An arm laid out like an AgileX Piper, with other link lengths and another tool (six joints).
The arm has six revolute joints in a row. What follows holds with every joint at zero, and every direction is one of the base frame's.
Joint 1 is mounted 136.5 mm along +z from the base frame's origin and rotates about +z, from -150 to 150 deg.
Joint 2 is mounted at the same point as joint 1 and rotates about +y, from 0 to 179.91 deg.
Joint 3 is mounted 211.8 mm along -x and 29 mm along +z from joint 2 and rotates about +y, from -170 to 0 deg.
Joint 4 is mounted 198.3 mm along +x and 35 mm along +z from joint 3 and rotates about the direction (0.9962, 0, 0.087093), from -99.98 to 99.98 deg.
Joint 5 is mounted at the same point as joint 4 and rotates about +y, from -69.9 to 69.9 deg.
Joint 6 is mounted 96.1 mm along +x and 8.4 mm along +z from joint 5 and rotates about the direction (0.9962, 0, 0.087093), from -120 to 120 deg.
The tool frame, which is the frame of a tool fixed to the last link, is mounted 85.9 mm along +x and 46 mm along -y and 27.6 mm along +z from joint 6; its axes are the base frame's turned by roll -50.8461, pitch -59.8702 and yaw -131.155 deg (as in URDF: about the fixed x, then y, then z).
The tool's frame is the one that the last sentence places.
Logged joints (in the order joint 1, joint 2, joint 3, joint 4, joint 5, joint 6), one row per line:
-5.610, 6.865, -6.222, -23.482, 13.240, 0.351
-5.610, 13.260, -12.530, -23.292, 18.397, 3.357
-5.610, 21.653, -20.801, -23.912, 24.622, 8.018
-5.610, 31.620, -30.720, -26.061, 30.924, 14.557
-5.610, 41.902, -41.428, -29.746, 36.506, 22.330
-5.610, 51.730, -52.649, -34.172, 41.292, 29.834
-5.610, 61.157, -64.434, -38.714, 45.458, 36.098
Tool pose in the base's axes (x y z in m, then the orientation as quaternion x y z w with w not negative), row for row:
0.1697, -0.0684, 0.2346, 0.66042, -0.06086, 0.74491, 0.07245
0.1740, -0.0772, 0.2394, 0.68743, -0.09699, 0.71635, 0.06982
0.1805, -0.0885, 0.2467, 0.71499, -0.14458, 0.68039, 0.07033
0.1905, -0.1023, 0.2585, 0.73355, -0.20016, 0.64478, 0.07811
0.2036, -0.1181, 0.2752, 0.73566, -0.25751, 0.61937, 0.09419
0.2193, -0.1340, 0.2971, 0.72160, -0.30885, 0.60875, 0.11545
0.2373, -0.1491, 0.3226, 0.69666, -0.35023, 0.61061, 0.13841
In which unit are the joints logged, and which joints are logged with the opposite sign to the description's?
The joints are logged in degrees. Opposite sign: none.
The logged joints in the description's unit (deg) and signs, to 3 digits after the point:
-5.610, 6.865, -6.222, -23.482, 13.240, 0.351
-5.610, 13.260, -12.530, -23.292, 18.397, 3.357
-5.610, 21.653, -20.801, -23.912, 24.622, 8.018
-5.610, 31.620, -30.720, -26.061, 30.924, 14.557
-5.610, 41.902, -41.428, -29.746, 36.506, 22.330
-5.610, 51.730, -52.649, -34.172, 41.292, 29.834
-5.610, 61.157, -64.434, -38.714, 45.458, 36.098

